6 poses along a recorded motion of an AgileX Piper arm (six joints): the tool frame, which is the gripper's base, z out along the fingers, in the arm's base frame.
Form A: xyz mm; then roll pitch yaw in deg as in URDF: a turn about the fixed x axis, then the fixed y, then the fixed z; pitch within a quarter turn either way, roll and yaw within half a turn.
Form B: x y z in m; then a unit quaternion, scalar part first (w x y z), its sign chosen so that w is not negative. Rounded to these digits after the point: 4 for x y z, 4 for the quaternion.
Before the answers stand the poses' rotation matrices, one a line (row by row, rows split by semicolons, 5 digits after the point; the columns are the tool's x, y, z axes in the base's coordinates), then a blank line. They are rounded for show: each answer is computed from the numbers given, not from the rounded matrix.
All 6 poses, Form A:
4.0 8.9 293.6 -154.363 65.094 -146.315
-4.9 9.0 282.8 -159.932 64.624 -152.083
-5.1 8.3 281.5 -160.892 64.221 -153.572
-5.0 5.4 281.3 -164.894 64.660 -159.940
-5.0 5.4 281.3 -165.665 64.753 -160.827
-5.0 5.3 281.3 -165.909 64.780 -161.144
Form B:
-0.35042 -0.17348 0.92038; -0.23357 0.96783 0.09350; -0.90700 -0.18221 -0.37967
-0.37868 -0.16582 0.91055; -0.20065 0.97513 0.09413; -0.90351 -0.14705 -0.40254
-0.38945 -0.15658 0.90764; -0.19356 0.97735 0.08556; -0.90048 -0.14236 -0.41094
-0.40202 -0.10991 0.90901; -0.14680 0.98766 0.05449; -0.90378 -0.11154 -0.41320
-0.40286 -0.10668 0.90902; -0.14008 0.98867 0.05394; -0.90448 -0.10560 -0.41324
-0.40323 -0.10503 0.90905; -0.13771 0.98904 0.05319; -0.90468 -0.10374 -0.41327

0.0040 0.0089 0.2936 0.5563 -0.1239 0.8213 -0.0270
-0.0049 0.0090 0.2828 0.5463 -0.1104 0.8301 -0.0159
-0.0051 0.0083 0.2815 0.5424 -0.1050 0.8333 -0.0170
-0.0050 0.0054 0.2813 0.5414 -0.0767 0.8371 -0.0170
-0.0050 0.0054 0.2813 0.5414 -0.0737 0.8374 -0.0154
-0.0050 0.0053 0.2813 0.5414 -0.0725 0.8375 -0.0151

